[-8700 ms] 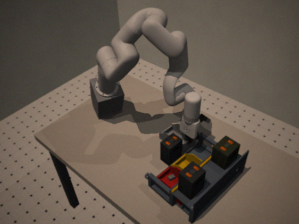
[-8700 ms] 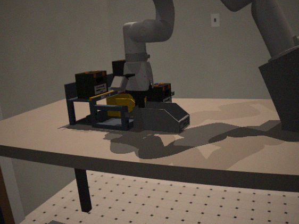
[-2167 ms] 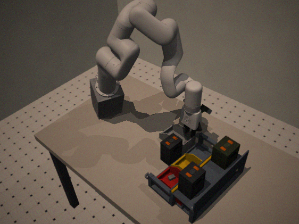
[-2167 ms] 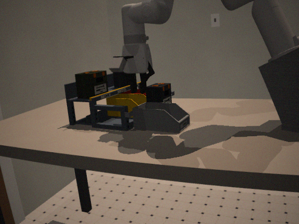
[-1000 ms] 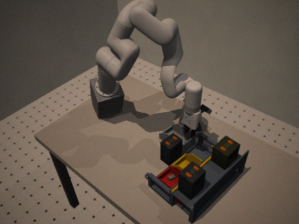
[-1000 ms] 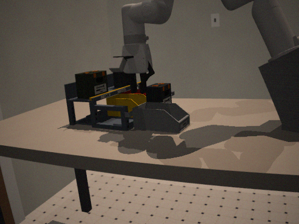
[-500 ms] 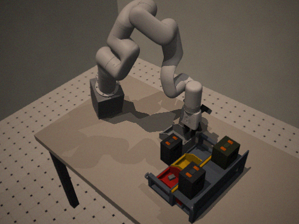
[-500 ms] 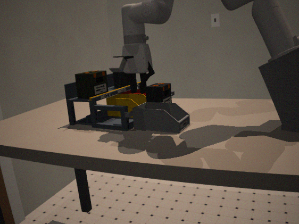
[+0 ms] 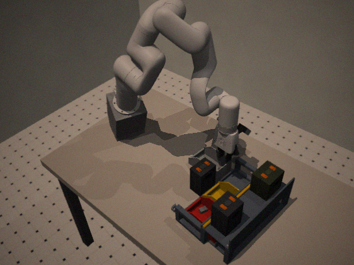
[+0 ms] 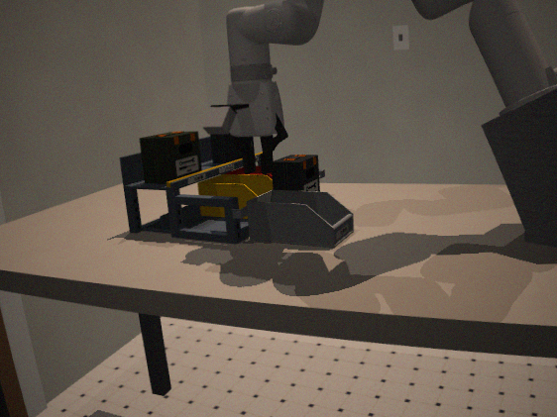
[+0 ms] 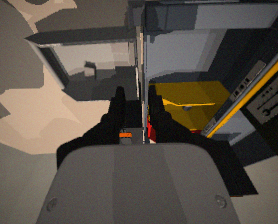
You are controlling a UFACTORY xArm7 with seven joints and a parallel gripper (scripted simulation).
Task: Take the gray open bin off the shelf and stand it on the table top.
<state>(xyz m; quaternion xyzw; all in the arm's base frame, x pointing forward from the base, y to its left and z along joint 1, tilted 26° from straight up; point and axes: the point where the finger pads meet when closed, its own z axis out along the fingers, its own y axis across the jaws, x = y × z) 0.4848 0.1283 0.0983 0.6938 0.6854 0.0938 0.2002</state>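
Now: hand 8 cm past the gray open bin and 10 cm above it. Also, from my hand: yellow bin (11 cm ahead, 12 cm to the right, 10 cm below); red bin (10 cm ahead, 23 cm to the right, 10 cm below); dark box (3 cm behind, 10 cm to the right, 7 cm below).
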